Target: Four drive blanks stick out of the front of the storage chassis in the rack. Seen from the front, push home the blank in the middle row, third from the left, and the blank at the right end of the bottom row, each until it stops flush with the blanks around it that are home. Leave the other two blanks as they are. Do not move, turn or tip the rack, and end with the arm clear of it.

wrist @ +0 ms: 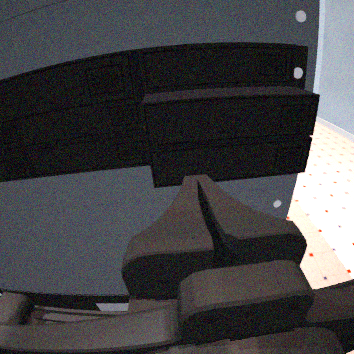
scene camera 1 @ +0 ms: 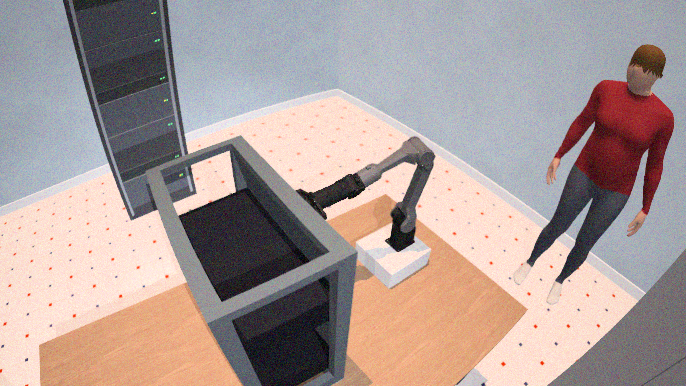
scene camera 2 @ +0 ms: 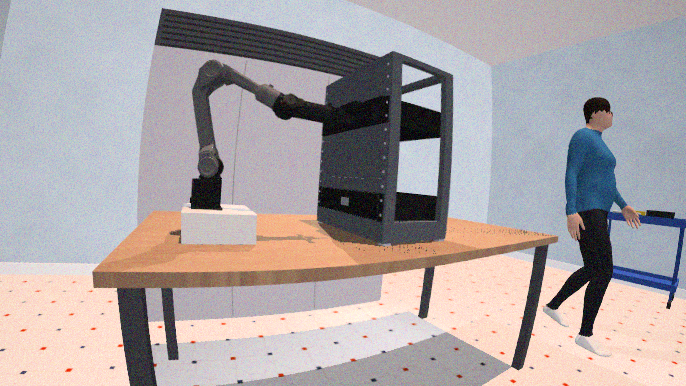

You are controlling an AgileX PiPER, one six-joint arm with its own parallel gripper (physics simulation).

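Note:
The rack (scene camera 1: 345, 300) (scene camera 2: 395, 150) stands upright on the table and holds the black storage chassis (scene camera 1: 240, 245) (scene camera 2: 420, 120). In the wrist view, the right-end blank of the middle row (wrist: 230, 117) and the right-end blank of the bottom row (wrist: 225, 161) both stick out, one above the other. The middle-row blank third from the left (wrist: 75, 125) looks flush with its neighbours. My gripper (wrist: 195, 189) is shut and empty, its tips at the lower edge of the bottom-right blank; contact cannot be told. The rack hides the tips in scene camera 1; the other two blanks' full state is unclear.
The arm's white base block (scene camera 1: 392, 265) (scene camera 2: 218, 226) stands on the wooden table (scene camera 1: 440, 300) (scene camera 2: 225, 280) before the rack. A tall server cabinet (scene camera 1: 132, 105) stands behind. One person (scene camera 1: 622, 135) wears red; another (scene camera 2: 590, 155) wears blue, near a blue cart (scene camera 2: 680, 250).

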